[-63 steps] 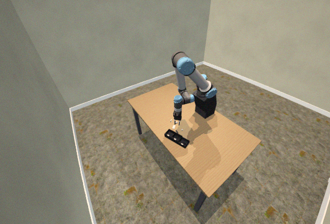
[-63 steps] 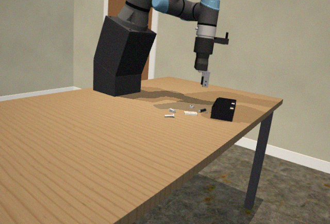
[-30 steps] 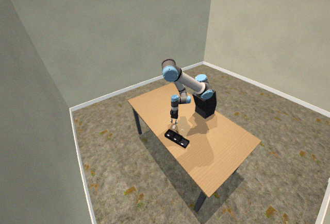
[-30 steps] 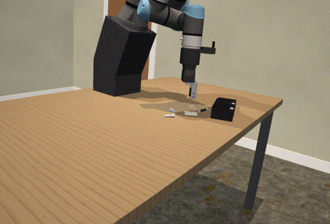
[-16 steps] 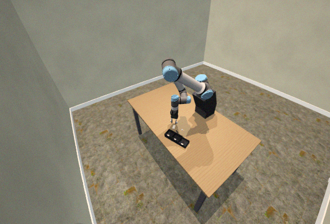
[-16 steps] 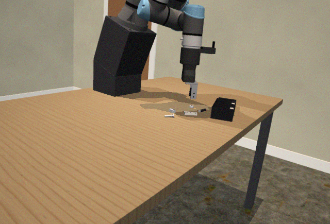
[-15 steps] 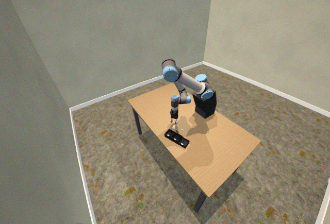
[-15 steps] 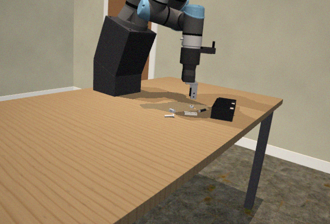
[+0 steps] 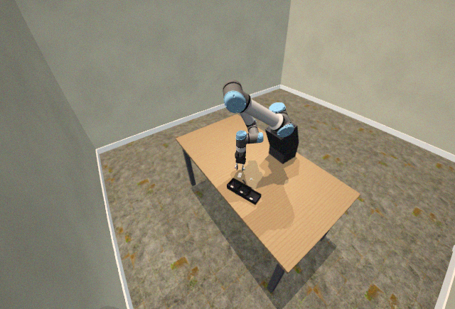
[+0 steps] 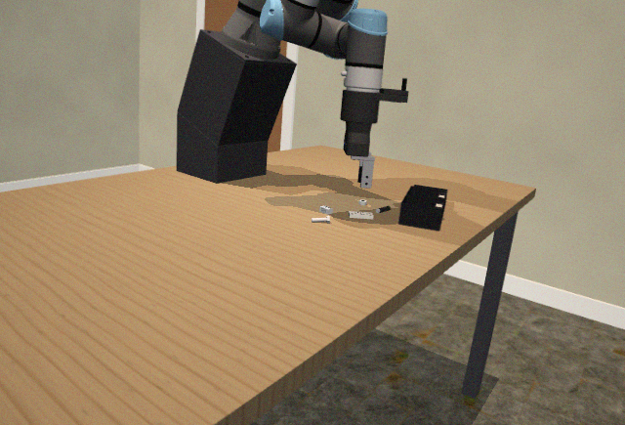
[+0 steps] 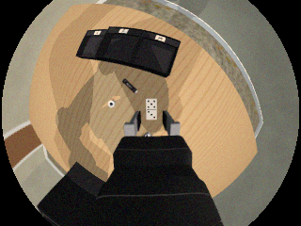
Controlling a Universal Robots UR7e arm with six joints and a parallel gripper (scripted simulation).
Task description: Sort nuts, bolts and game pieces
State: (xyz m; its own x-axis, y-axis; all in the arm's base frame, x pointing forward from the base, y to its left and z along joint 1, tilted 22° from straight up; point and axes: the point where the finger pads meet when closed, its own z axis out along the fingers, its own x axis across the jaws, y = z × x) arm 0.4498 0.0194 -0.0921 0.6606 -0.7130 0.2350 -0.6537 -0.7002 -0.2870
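My gripper is now 80 mm above the white speckled piece. Round my hand: bolt 100 mm to the right, 80 mm below, 20 mm behind; then small ring-shaped piece 80 mm to the left, 80 mm below, 60 mm behind; then black bin 160 mm to the left, 60 mm below, 60 mm ahead.
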